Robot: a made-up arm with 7 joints. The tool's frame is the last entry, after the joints. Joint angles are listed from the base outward. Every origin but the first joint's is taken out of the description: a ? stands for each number. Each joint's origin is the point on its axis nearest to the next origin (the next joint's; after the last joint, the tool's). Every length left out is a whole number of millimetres.
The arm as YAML. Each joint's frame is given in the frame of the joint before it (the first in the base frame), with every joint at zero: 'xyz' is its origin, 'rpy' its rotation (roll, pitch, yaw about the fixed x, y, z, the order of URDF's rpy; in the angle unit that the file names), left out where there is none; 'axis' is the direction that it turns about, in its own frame. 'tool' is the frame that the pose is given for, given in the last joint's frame.
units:
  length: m
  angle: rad
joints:
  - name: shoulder
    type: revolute
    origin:
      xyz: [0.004, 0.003, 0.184]
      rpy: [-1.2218, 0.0, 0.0]
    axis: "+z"
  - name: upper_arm
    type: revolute
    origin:
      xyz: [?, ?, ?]
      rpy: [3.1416, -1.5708, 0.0]
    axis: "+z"
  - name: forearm
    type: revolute
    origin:
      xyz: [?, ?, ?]
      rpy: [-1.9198, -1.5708, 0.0]
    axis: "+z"
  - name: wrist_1
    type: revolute
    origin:
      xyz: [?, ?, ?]
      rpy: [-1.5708, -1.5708, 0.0]
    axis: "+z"
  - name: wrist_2
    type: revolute
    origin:
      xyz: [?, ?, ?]
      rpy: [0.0, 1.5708, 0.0]
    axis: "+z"
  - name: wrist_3
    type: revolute
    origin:
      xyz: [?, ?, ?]
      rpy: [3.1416, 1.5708, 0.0]
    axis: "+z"
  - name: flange
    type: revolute
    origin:
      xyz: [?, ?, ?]
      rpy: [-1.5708, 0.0, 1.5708]
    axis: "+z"
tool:
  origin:
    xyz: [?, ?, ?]
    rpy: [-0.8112, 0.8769, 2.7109]
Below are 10 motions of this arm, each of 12 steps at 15 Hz.
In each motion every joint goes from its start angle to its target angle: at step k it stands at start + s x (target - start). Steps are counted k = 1, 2, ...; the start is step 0. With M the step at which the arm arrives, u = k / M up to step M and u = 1 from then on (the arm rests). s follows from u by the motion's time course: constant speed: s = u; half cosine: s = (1 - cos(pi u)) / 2; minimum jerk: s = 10 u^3 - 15 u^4 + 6 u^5.
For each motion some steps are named. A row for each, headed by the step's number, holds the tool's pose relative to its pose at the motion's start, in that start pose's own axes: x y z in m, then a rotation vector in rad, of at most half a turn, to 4 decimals.
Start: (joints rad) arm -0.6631 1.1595 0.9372 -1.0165 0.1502 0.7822 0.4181
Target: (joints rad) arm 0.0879 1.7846 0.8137 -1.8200 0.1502 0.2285 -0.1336
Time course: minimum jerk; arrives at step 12
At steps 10, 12:
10: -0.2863 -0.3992 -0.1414 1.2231 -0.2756 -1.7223
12: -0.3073 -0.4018 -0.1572 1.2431 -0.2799 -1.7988

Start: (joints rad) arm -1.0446 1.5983 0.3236 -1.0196 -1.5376 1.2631 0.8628
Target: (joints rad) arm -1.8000 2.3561 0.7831 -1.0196 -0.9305 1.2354 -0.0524
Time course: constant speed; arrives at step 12
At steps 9, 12:
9: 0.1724 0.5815 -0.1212 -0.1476 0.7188 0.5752
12: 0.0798 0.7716 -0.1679 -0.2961 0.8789 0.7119

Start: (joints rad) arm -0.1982 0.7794 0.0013 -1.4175 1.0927 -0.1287 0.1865
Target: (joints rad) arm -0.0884 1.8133 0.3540 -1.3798 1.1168 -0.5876 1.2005
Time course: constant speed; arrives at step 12
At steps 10, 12:
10: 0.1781 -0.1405 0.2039 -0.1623 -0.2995 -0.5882
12: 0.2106 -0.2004 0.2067 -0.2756 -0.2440 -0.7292

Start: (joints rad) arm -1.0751 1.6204 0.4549 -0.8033 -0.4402 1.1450 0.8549
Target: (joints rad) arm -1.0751 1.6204 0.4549 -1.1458 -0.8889 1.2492 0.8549
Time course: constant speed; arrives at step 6
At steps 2, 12:
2: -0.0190 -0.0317 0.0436 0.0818 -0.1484 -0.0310
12: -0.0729 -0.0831 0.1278 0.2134 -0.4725 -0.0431

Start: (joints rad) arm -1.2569 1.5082 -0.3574 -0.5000 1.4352 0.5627 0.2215
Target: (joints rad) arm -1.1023 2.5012 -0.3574 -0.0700 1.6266 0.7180 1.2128
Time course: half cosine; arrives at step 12
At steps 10, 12:
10: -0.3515 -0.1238 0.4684 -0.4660 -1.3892 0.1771
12: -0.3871 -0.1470 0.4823 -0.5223 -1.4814 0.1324

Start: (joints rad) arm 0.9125 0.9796 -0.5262 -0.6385 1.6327 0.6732 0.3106
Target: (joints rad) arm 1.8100 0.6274 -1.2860 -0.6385 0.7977 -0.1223 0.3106
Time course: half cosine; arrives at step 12
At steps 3, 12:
3: -0.0195 0.0933 -0.0419 0.2072 0.0399 0.0964
12: -0.4617 0.4681 -0.2530 0.7397 0.9847 0.0573

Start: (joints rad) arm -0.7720 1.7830 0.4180 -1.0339 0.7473 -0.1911 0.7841
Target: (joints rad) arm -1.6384 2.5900 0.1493 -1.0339 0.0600 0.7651 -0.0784
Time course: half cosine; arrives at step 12
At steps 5, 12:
5: 0.1628 -0.1138 0.1181 0.6761 0.2203 -0.1691
12: 0.2432 -0.2966 0.4117 1.8735 0.4125 0.4122

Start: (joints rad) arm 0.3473 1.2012 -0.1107 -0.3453 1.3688 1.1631 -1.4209
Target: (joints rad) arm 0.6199 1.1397 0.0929 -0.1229 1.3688 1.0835 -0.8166
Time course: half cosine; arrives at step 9
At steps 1, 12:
1: -0.0019 0.0025 -0.0067 -0.0242 -0.0095 0.0132
12: -0.0798 0.0308 -0.2386 -0.7764 -0.3021 0.5043

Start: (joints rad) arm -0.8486 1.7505 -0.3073 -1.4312 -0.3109 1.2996 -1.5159
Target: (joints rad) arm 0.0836 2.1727 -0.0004 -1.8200 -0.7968 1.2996 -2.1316
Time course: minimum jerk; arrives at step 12
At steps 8, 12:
8: 0.0360 -0.1706 0.1926 0.7740 0.9344 0.1423
12: 0.0353 -0.2405 0.2399 0.9427 1.1692 0.2535

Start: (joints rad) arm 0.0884 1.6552 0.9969 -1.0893 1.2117 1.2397 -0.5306
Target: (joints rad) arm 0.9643 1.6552 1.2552 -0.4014 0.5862 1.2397 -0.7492
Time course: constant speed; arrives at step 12
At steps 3, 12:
3: -0.0232 0.0865 -0.0765 0.0229 0.2342 0.2632
12: -0.2549 0.2470 -0.2317 0.0875 1.0634 0.9832

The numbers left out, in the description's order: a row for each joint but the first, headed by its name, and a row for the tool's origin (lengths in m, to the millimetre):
upper_arm: 0.054 0.017 0.0
forearm: -0.03 -0.136 0.0
wrist_1: 0.014 -0.031 0.0
wrist_2: -0.451 -0.06 0.0
wrist_3: -0.003 0.021 0.0
flange: 0.016 -0.026 0.0
tool: -0.02 -0.024 0.0

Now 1 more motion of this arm.
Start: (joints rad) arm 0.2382 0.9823 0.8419 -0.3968 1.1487 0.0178 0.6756
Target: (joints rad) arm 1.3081 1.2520 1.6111 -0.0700 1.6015 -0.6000 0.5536
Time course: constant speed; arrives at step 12
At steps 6, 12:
6: 0.0559 -0.0392 0.2878 0.1458 -0.6155 -0.3580
12: 0.0496 -0.1734 0.4687 0.2137 -1.1062 -0.8364

